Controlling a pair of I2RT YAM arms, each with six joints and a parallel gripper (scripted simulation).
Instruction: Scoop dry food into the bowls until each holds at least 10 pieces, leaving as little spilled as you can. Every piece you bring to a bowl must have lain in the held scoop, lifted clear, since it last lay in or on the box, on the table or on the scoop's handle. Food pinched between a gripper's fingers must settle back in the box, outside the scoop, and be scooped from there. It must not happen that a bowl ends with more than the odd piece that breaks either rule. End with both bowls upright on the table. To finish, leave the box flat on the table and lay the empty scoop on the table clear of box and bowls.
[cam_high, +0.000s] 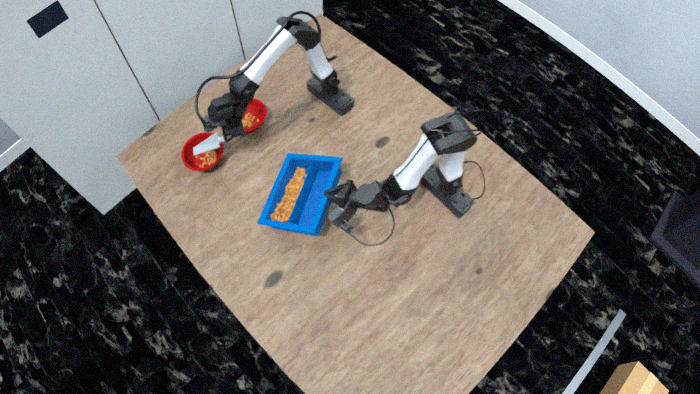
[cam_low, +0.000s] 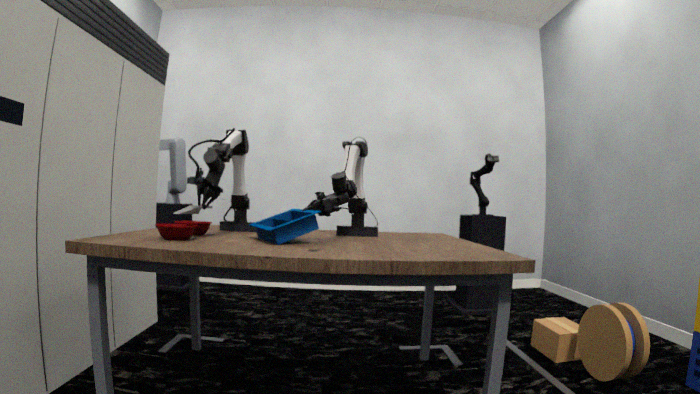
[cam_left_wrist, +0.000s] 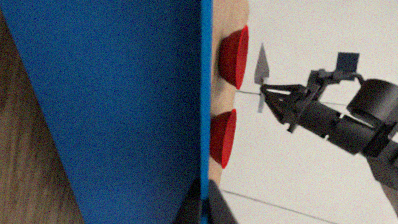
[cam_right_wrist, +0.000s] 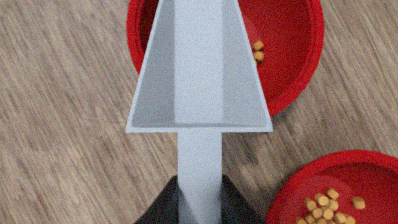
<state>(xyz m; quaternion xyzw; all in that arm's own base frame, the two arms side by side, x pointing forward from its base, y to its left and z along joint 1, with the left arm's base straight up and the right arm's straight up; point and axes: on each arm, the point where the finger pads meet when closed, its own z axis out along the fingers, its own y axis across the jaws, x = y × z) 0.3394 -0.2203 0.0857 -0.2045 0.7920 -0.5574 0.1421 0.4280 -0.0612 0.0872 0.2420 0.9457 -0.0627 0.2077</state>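
Right now my left hand is 40 mm short of the blue box, 80 mm to the left of it and 50 mm above it. Round my left hand: grey scoop (140 mm ahead, 410 mm to the right, 10 mm below).
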